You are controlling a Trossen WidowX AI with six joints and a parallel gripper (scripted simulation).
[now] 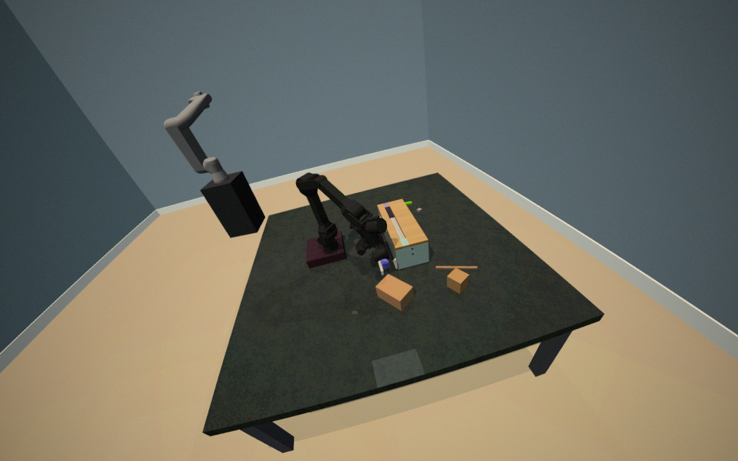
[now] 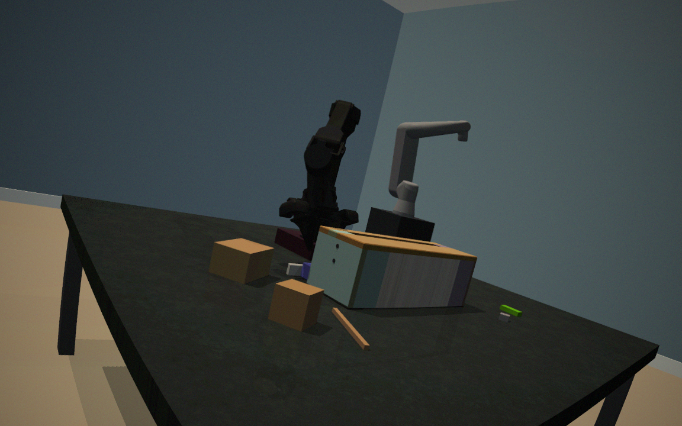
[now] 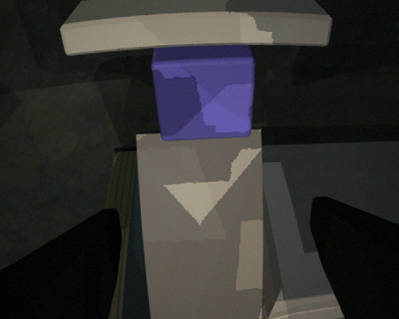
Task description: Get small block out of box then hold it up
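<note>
Right now the small block is 50 mm below my gripper tip and 20 mm behind it. Round my gripper tip: thin wooden stick: 280 mm ahead, 90 mm to the right, 60 mm below; then box: 150 mm to the left, 50 mm ahead, 10 mm below; then small grey cube: 400 mm to the left, 240 mm ahead, 60 mm below.
</note>
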